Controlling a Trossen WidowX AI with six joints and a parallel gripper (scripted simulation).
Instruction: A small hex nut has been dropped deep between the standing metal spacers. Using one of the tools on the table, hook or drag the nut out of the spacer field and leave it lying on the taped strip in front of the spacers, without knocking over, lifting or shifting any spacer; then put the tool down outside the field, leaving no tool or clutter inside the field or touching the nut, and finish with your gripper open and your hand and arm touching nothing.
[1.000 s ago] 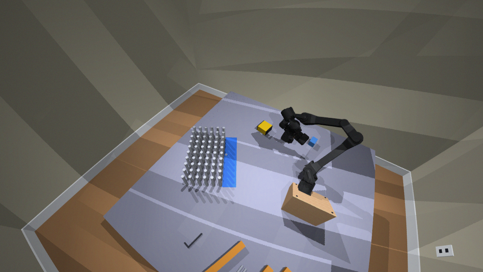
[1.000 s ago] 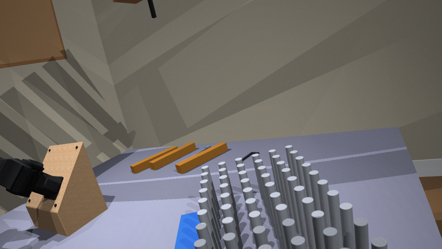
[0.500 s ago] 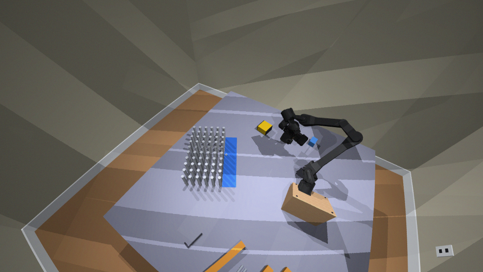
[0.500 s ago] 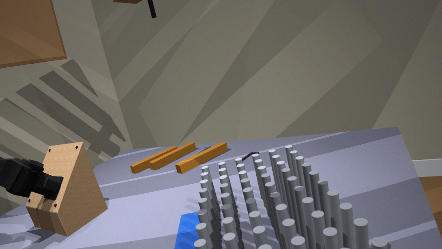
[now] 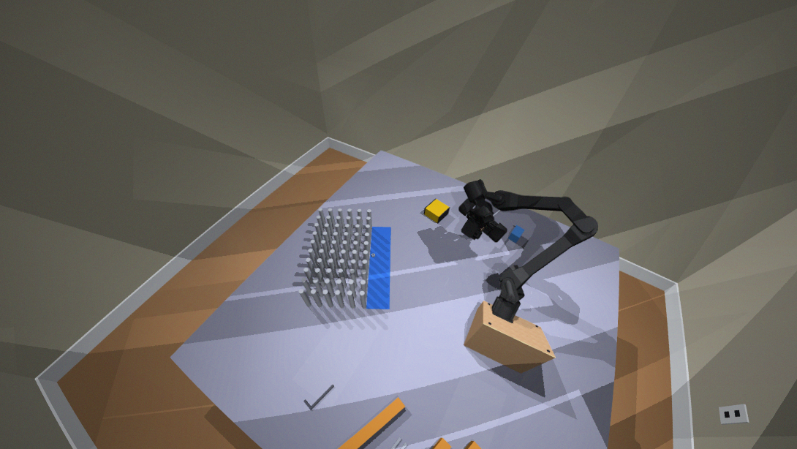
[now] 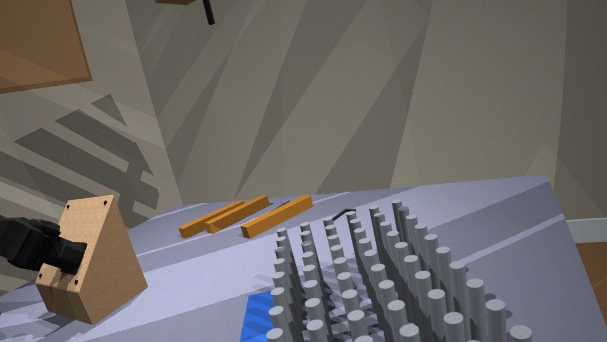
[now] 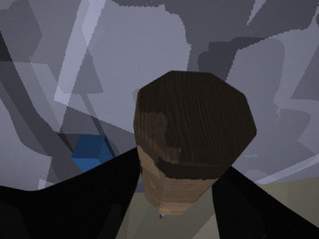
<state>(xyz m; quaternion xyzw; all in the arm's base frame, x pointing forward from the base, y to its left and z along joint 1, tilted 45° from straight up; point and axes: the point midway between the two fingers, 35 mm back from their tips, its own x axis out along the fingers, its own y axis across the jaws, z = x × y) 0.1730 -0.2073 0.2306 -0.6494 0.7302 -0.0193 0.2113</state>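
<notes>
My gripper tip is now 3 cm past the wooden-handled pick, 10 cm to the left of it and 1 cm above it. Round my gripper tip: yellow block 20 cm ahead, 5 cm to the right, 8 cm below; blue cube 15 cm behind, 12 cm to the right, 8 cm below; blue taped strip 29 cm ahead, 30 cm to the left, 10 cm below.
</notes>
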